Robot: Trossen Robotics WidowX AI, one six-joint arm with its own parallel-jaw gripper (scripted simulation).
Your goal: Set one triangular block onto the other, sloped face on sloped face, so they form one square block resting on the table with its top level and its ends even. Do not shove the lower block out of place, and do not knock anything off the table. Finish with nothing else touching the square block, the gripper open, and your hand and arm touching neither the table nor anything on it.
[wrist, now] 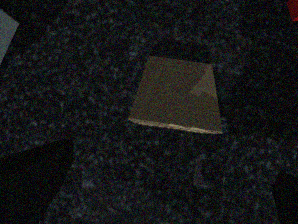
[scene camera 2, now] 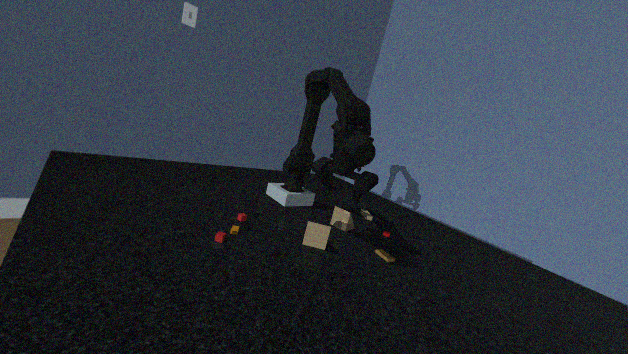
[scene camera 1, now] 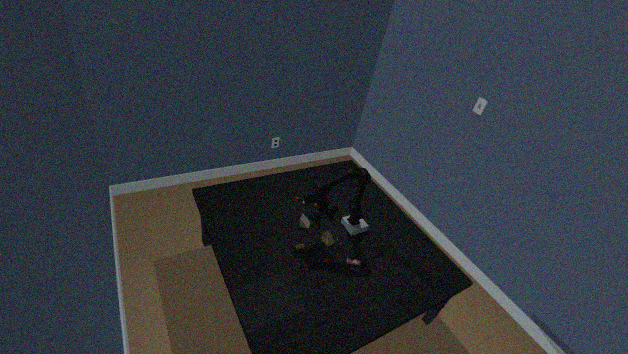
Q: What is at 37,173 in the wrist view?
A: My gripper.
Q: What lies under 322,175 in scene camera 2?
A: My gripper.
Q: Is my gripper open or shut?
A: Open.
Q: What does my gripper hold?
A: Nothing.
